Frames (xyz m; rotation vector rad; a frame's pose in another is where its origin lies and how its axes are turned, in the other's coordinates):
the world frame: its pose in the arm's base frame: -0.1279 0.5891 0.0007 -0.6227 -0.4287 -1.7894
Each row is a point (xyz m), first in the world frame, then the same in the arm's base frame.
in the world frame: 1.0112 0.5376 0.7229
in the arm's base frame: 0.3020 0.0754 1.1777
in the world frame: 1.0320 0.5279 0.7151
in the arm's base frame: 0.2866 0.0580 1.1844
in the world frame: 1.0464 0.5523 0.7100
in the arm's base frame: 0.3057 0.0368 1.1886
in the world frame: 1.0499 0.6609 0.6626
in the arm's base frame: 0.3992 -0.0254 1.1508
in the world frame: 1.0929 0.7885 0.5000
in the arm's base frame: 0.4794 -0.1896 1.0451
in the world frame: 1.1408 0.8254 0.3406
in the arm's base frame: 0.4726 -0.3289 0.9470
